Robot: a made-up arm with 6 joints.
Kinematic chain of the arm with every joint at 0, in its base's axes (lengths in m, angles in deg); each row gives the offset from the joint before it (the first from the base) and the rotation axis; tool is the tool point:
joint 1: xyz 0 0 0.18 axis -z
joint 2: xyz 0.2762 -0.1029 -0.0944 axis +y
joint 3: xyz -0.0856 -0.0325 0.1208 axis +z
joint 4: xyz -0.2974 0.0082 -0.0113 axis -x
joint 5: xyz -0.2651 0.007 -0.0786 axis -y
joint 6: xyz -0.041 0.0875 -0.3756 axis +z
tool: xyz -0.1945 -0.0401 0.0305
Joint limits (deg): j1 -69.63..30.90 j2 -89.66..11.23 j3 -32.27..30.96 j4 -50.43..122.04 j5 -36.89..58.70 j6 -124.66..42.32
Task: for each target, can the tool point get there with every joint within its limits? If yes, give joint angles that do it. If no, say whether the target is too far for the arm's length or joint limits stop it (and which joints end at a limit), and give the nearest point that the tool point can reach.
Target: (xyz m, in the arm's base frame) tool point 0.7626 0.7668 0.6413
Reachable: no: joint limits stop it (at a limit: joint 1, joint 2, joint 3, joint 4) | nearest point 0.2783 0.5873 0.2251 | short by 0.663 m
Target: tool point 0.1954 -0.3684 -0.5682
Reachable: yes | joints -61.76 -24.43 8.28 46.00 4.20 -73.60
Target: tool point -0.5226 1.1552 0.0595
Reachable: no: joint limits stop it (at a limit: joint 3, joint 4, joint 5) | nearest point -0.3176 0.7020 0.0670 | short by 0.498 m
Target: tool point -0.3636 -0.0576 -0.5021
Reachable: yes | joints -59.19 -26.49 -11.52 2.59 -19.13 -104.37
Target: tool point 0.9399 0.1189 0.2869
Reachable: no: joint limits stop it (at a limit: joint 1, joint 2, joint 3, joint 4, joint 5) | nearest point 0.7347 -0.1171 0.2787 | short by 0.313 m
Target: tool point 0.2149 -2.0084 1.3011
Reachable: no: too far | nearest point 0.0965 -0.9016 0.4893 | short by 1.378 m
